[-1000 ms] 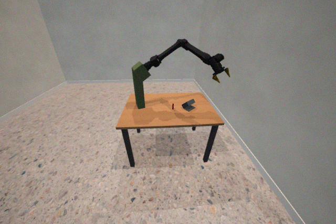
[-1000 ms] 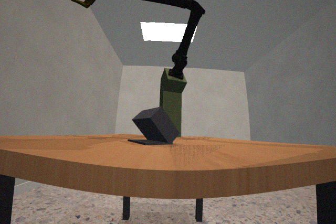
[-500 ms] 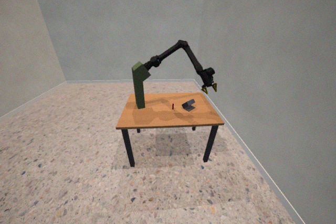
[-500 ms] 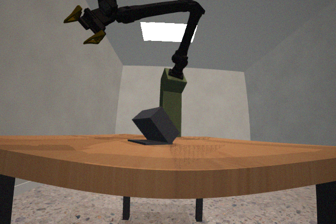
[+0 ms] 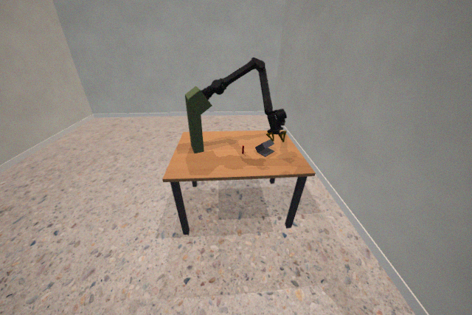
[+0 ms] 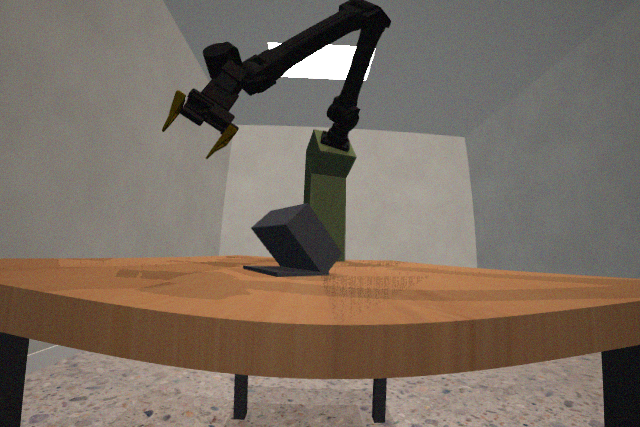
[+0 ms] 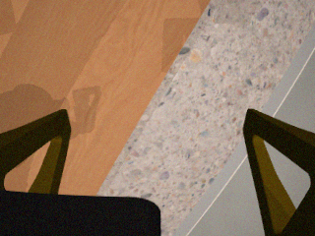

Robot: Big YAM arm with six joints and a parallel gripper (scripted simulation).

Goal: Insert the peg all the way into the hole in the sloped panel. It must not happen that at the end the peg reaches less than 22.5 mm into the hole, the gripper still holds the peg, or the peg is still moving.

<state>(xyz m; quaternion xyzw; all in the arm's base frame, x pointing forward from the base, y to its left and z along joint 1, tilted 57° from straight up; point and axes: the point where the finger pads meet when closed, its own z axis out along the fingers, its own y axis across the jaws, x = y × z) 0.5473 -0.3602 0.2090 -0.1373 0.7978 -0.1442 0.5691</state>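
My gripper is now 25 cm past the red peg, 16 cm to the right of it and 19 cm above it.
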